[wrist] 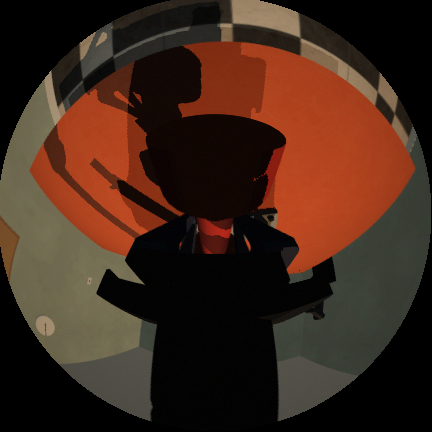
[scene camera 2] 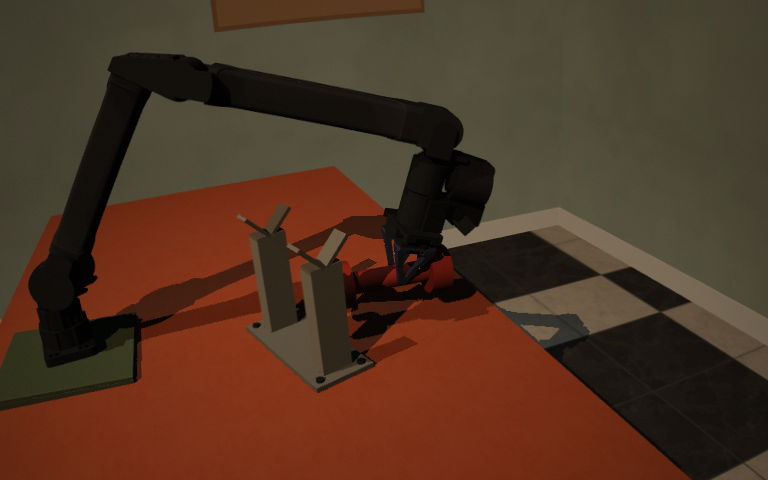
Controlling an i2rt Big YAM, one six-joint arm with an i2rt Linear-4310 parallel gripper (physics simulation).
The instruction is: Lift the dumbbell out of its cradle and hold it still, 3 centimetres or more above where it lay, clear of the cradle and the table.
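Pixels of known places: gripper, fingertip midpoint: (scene camera 2: pixel 397 277); arm's base, origin of the base link: (scene camera 2: pixel 69 345).
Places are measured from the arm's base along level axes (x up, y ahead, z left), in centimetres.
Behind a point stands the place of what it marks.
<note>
A red dumbbell (scene camera 2: pixel 441 274) @[x 7.6, y 56.9, z -29.3 cm] (wrist: pixel 215 165) @[x 10.8, y 59.3, z -26.3 cm] hangs roughly level on the far side of the cradle (scene camera 2: pixel 327 316) @[x 8.7, y 35.3, z -31.9 cm]. In the scene view its left head is partly hidden behind the cradle's nearer post, so the gap there cannot be told. Both V-shaped rests on top of the cradle are bare. My gripper (scene camera 2: pixel 396 272) @[x 6.6, y 51.6, z -24.1 cm] (wrist: pixel 214 212) @[x 6.6, y 51.6, z -24.1 cm] points down and is shut on the dumbbell's handle, between the two heads. The dumbbell appears raised off the orange table (scene camera 2: pixel 453 396) @[x -1.4, y 46.2, z -46.2 cm] (wrist: pixel 340 150) @[x -1.4, y 54.3, z -43.0 cm], with dark shadows below it. In the wrist view one dark head hides much of the scene.
The cradle's base plate (scene camera 2: pixel 283 345) @[x -0.6, y 31.9, z -20.7 cm] is bolted down, left of the gripper. The arm's base stands on a green board (scene camera 2: pixel 25 362) @[x 0.2, y -7.7, z -1.8 cm] at the left. The table's right edge runs close by the dumbbell's right head, with a checkered floor (scene camera 2: pixel 600 396) beyond. A wall stands behind.
</note>
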